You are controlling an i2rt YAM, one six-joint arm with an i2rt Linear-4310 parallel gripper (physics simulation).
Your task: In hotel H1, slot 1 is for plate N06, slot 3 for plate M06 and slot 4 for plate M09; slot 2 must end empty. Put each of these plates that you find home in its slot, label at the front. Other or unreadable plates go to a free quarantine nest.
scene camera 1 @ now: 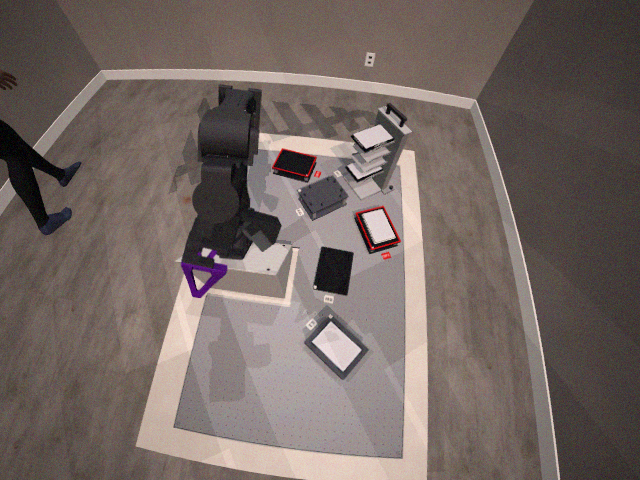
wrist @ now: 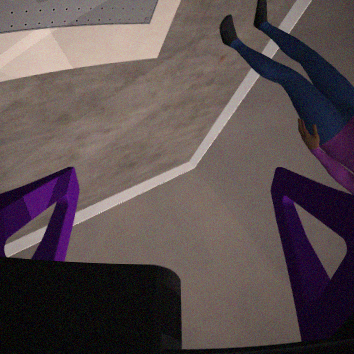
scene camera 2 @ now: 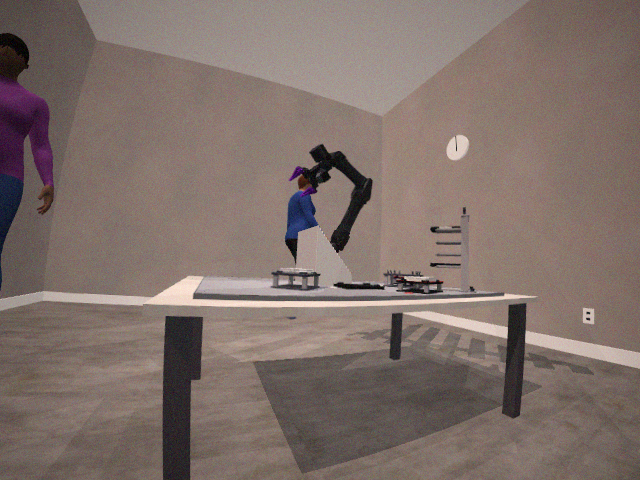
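Where they show: gripper, fingertip midpoint: (scene camera 1: 199, 281) (wrist: 174, 177) (scene camera 2: 294, 188); arm's base at its link origin: (scene camera 1: 237, 248) (scene camera 2: 324, 256).
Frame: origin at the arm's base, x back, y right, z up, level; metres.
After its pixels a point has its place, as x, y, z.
Hotel H1 (scene camera 1: 397, 147) @(-0.524, -0.352, 0.120) (scene camera 2: 465, 253) @(-0.540, -0.357, 0.025) stands at the table's far right corner; a white-topped plate (scene camera 1: 372, 136) (scene camera 2: 445, 228) is on its top shelf and another white-topped plate (scene camera 1: 363, 169) @(-0.418, -0.327, 0.023) (scene camera 2: 445, 265) @(-0.460, -0.335, -0.026) on its lowest shelf, with the two shelves between them bare. A white-topped plate (scene camera 1: 338, 346) @(-0.326, 0.283, -0.066) (scene camera 2: 295, 270) @(-0.378, 0.313, -0.072) lies on a grey nest, and another white-topped plate (scene camera 1: 378, 225) @(-0.482, -0.145, -0.076) on a red-rimmed nest. Their labels are unreadable. A flat black rectangular piece (scene camera 1: 333, 270) @(-0.316, 0.021, -0.118) (scene camera 2: 359, 285) @(-0.342, 0.032, -0.119) lies low on the mat. My gripper (scene camera 2: 296, 187) @(-0.035, 0.198, 0.303) (wrist: 174, 177) @(-0.035, 0.198, 0.303) is open and empty, high above the table's left side.
A dark grey nest with pegs (scene camera 1: 323, 196) @(-0.274, -0.262, -0.070) and a red-rimmed nest with a black top (scene camera 1: 294, 163) @(-0.148, -0.446, -0.090) stand near the hotel. The white arm pedestal (scene camera 1: 248, 281) @(-0.055, 0.114, 0.025) (scene camera 2: 315, 255) @(-0.134, 0.120, -0.007) rises from the table. People stand beyond the table, one in purple (scene camera 2: 15, 129), one in blue (scene camera 2: 299, 214).
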